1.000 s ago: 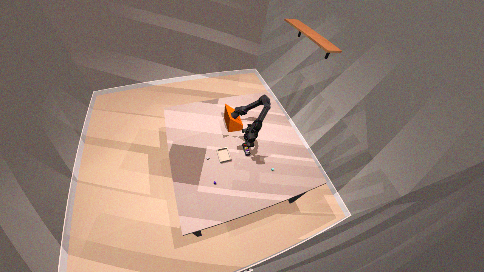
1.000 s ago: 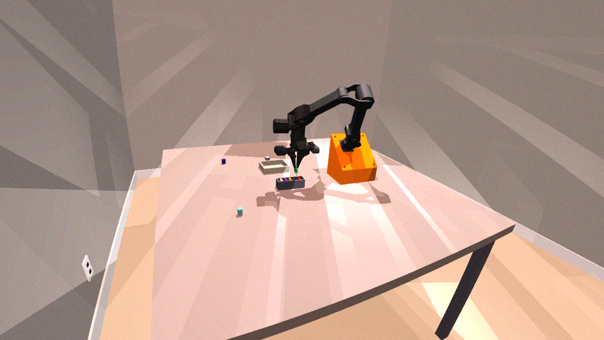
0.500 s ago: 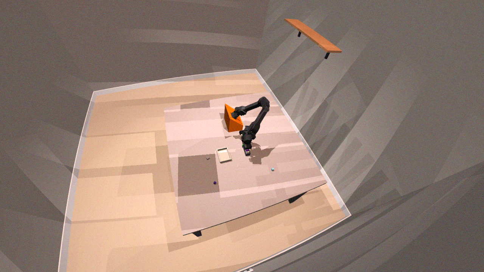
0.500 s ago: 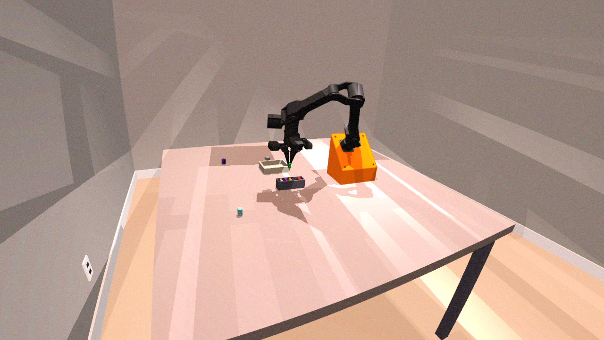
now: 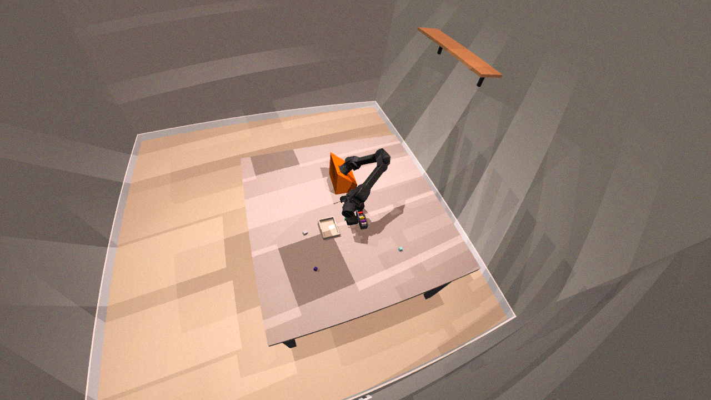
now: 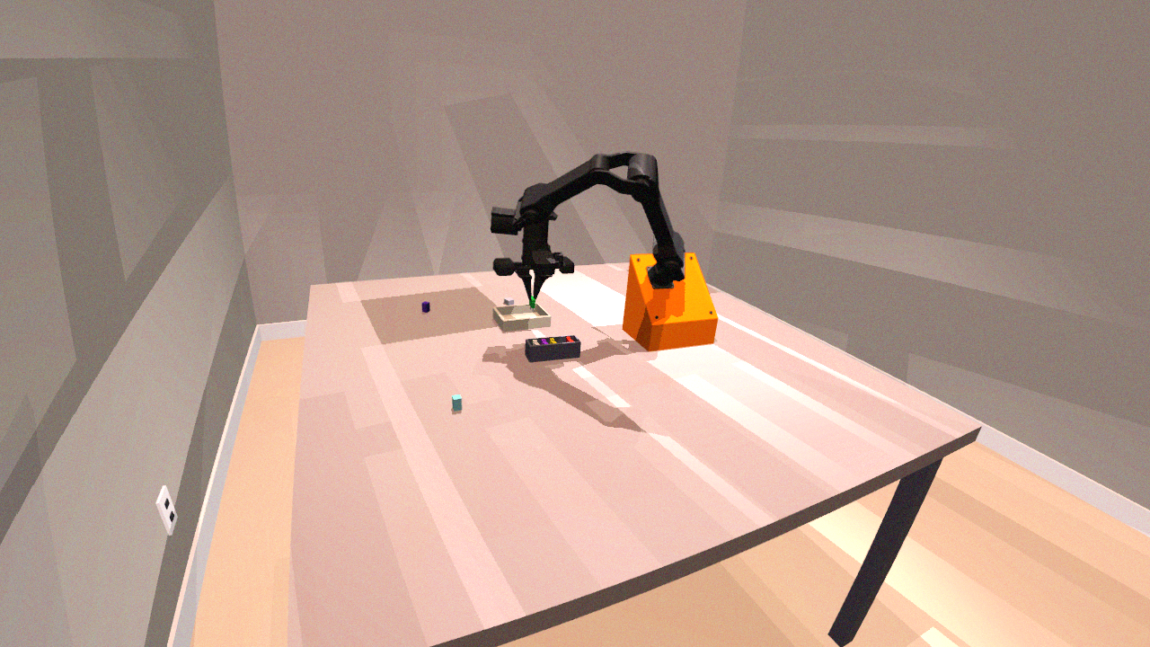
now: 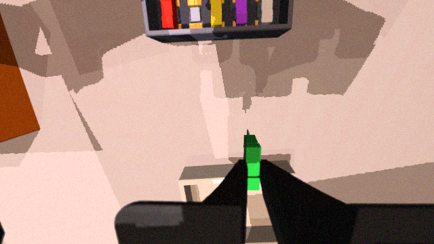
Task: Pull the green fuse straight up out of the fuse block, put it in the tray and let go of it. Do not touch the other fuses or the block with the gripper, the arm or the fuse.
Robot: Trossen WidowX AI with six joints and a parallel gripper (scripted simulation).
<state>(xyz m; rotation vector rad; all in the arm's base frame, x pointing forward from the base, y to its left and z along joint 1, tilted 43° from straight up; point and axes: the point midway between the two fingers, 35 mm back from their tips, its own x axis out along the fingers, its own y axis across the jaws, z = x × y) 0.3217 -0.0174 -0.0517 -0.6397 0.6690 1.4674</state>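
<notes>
The beige tray lies 1 cm behind my gripper tip, 11 cm to the right of it and 10 cm below it. Round my gripper tip: white fuse 2 cm ahead, 11 cm to the left, 8 cm below; green fuse 1 cm below; purple fuse 11 cm to the left, 8 cm below.
</notes>
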